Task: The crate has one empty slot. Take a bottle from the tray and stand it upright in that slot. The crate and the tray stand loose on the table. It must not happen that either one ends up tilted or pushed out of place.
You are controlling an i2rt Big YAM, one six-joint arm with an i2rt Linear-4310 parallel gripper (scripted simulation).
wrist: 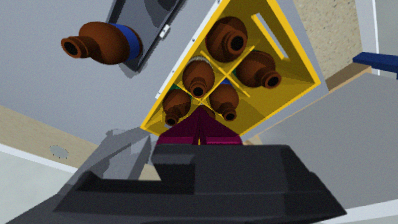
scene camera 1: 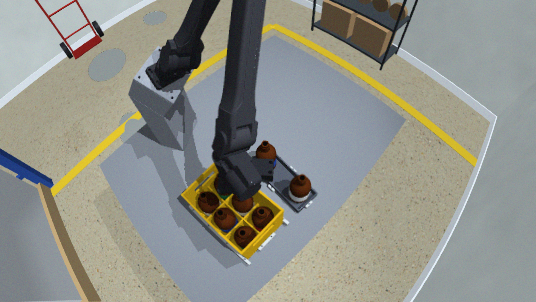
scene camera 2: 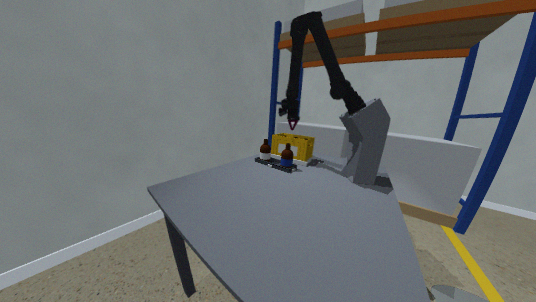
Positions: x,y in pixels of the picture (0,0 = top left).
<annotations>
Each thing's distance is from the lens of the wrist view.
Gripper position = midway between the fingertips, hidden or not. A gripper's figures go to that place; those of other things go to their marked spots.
my gripper (wrist: 199,111): 0.13 m
bottle (wrist: 107,43): 0.27 m
</annotations>
